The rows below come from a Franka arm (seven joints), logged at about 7 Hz.
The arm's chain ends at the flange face. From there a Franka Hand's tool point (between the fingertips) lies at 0.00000 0.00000 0.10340 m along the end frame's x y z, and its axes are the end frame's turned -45 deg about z.
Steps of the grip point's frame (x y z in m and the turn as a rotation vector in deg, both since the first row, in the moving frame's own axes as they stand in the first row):
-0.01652, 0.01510, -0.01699, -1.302, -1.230, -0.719
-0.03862, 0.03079, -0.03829, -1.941, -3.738, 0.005
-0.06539, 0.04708, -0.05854, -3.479, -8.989, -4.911
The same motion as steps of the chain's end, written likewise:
-0.00112, 0.01913, -0.01694, -1.790, 0.051, -0.719
-0.00325, 0.04184, -0.03801, -4.016, -1.271, 0.005
-0.00664, 0.06341, -0.05708, -8.816, -3.896, -4.911

